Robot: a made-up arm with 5 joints.
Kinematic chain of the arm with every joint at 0, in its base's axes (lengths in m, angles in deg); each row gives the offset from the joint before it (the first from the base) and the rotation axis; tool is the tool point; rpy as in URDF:
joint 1: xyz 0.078 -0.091 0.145 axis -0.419 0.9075 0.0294
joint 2: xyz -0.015 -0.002 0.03 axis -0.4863 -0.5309 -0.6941
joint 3: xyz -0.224 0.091 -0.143 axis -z
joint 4: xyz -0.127 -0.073 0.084 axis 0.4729 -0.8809 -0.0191
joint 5: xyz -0.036 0 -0.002 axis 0.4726 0.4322 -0.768
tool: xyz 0.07 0.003 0.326 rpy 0 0 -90
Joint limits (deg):
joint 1: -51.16..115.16
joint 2: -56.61..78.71
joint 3: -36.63..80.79
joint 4: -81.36..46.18
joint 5: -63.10..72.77
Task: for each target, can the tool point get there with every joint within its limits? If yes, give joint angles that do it. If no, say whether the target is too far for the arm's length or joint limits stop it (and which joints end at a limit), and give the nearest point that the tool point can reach.
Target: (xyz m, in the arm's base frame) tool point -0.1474 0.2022 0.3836
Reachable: yes | joints 65.49 57.84 -1.32 14.04 21.10
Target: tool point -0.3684 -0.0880 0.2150
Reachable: yes | joints -34.92 2.13 -3.88 -0.21 -4.86
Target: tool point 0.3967 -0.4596 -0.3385
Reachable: no: joint limits stop it (at a limit: joint 1, joint 2, joint 4, joint 5) | nearest point 0.1663 -0.4430 -0.0586 | short by 0.363 m
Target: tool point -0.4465 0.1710 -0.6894
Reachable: no: too far | nearest point -0.2769 0.1536 -0.3524 | short by 0.378 m
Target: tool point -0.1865 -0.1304 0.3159
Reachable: yes | joints -35.84 -42.31 20.72 -43.90 -20.37
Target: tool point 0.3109 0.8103 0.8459
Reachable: no: too far | nearest point 0.2280 0.4582 0.5805 | short by 0.449 m
